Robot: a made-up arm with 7 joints.
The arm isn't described. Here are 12 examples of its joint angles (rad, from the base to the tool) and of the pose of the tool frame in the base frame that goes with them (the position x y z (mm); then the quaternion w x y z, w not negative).
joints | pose
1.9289 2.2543 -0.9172 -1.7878 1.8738 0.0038 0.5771 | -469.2 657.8 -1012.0 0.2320 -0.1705 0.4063 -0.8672
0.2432 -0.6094 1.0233 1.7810 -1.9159 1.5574 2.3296 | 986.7 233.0 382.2 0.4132 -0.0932 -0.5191 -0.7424
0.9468 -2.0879 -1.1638 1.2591 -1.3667 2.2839 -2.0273 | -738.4 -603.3 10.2 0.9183 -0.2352 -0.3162 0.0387
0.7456 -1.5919 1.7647 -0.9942 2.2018 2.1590 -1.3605 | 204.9 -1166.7 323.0 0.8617 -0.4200 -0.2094 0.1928
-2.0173 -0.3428 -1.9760 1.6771 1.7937 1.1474 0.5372 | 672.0 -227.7 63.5 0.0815 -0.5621 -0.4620 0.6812
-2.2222 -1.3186 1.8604 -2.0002 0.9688 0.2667 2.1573 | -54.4 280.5 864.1 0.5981 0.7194 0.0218 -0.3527
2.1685 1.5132 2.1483 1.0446 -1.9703 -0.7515 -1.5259 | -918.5 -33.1 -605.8 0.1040 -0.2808 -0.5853 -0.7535
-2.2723 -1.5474 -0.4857 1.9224 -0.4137 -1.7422 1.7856 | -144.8 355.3 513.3 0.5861 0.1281 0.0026 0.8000
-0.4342 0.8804 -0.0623 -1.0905 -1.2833 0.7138 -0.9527 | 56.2 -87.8 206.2 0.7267 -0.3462 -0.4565 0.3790
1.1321 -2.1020 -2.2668 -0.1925 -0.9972 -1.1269 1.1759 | -276.7 50.9 -319.5 0.7202 -0.4493 0.1813 0.4966
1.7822 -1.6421 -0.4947 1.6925 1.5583 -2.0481 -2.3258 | -522.2 -324.8 -238.7 0.0857 0.1706 -0.9221 -0.3367
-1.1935 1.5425 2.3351 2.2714 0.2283 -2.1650 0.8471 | 0.7 -282.7 -563.8 0.2619 -0.8320 0.4842 -0.0683
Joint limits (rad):
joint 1: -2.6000..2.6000
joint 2: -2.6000..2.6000
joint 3: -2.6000..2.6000
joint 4: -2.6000..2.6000
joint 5: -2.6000..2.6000
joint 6: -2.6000..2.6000
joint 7: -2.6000..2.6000
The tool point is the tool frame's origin. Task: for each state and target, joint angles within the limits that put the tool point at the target. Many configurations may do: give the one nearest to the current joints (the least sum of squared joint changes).
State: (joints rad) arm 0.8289 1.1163 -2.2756 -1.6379 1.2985 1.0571 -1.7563
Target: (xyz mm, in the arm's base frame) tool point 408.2 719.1 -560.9
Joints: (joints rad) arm 0.7455 0.2987 -2.0098 -2.1409 1.4112 1.0980 -1.5740
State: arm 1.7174 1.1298 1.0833 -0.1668 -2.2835 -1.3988 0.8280
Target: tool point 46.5 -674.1 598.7
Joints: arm 1.8545 0.6113 0.5297 -0.5070 -2.4027 -1.3873 0.8303
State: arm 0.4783 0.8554 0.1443 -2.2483 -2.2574 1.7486 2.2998
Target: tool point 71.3 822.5 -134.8
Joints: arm 0.5810 1.2025 0.0743 -2.2001 -1.9332 1.7494 2.4350
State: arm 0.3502 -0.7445 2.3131 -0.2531 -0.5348 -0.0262 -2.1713
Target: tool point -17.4 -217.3 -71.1
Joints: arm 0.8999 -0.8551 2.2369 -0.4393 -0.4117 0.1962 -2.3466
